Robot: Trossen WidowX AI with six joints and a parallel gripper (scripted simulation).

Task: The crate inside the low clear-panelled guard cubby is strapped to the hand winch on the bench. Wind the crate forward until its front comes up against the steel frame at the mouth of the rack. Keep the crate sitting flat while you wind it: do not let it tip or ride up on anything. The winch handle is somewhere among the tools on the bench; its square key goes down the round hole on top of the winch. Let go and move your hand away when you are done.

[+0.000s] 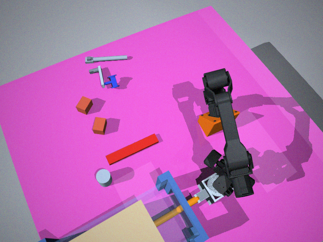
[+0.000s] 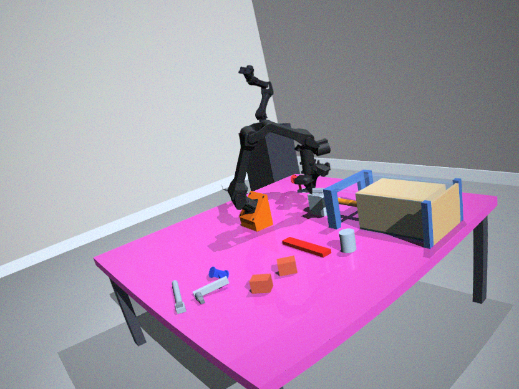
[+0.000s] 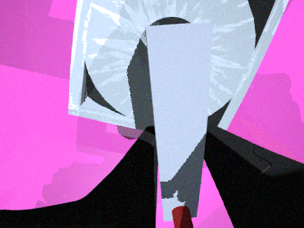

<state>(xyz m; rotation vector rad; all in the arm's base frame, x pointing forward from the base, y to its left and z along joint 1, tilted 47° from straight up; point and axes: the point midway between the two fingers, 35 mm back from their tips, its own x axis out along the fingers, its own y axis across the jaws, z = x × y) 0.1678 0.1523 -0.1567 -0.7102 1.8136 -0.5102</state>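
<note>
My gripper tip is 20 mm past the winch handle, 10 mm to the left of it and 20 mm below it. The rest, counted from my gripper tip: red knob: 50 mm behind, 20 mm to the right, 50 mm above; then blue steel frame: 200 mm ahead, 20 mm above; then grey winch: 30 mm ahead, 60 mm below.
</note>
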